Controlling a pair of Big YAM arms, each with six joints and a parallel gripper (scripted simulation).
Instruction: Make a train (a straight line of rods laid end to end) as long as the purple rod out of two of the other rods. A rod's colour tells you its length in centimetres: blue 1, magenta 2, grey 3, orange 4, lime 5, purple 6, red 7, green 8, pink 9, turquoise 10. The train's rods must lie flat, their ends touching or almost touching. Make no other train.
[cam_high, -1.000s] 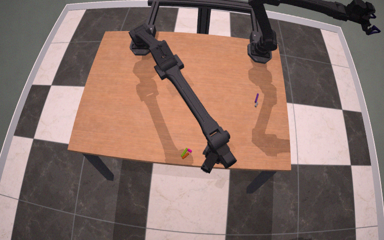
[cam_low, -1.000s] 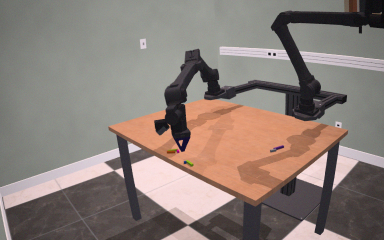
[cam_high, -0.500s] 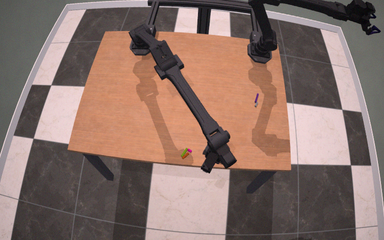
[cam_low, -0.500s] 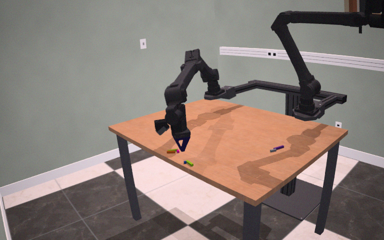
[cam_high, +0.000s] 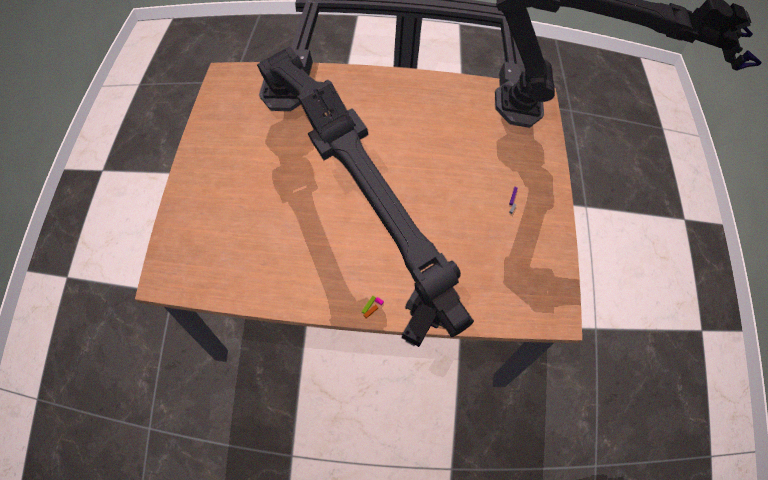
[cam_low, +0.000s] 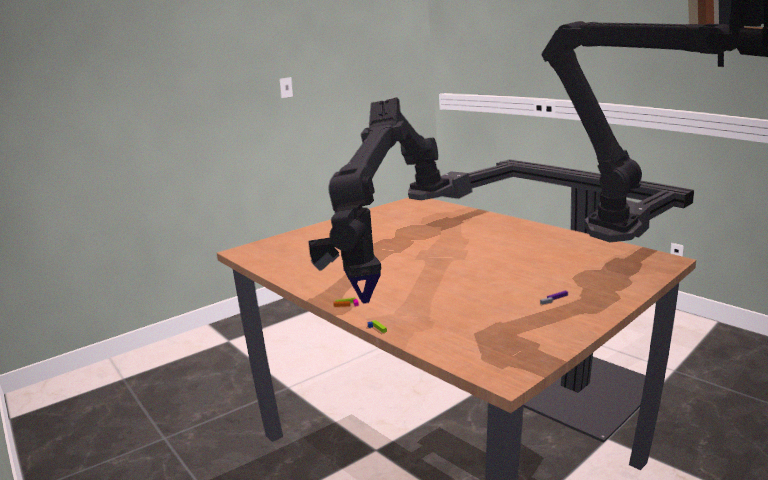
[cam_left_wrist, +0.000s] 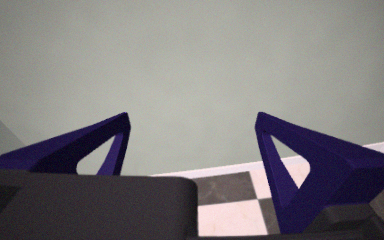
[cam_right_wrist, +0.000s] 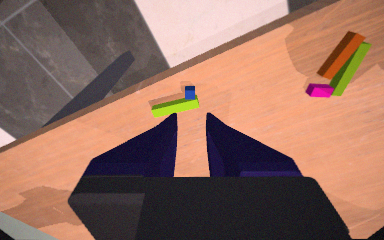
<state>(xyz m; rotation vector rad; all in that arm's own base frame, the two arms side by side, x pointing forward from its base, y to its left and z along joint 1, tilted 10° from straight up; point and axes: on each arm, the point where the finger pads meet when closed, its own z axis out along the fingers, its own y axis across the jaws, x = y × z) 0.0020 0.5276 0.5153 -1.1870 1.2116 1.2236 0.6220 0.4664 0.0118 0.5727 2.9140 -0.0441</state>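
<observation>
The blue rod lies 10 mm behind my right hand and 70 mm below it. The rest, counted from my right hand: grey rod: 350 mm behind, 240 mm to the left, 70 mm below; magenta rod: 60 mm behind, 110 mm to the right, 70 mm below; orange rod: 30 mm behind, 130 mm to the right, 70 mm below.
</observation>
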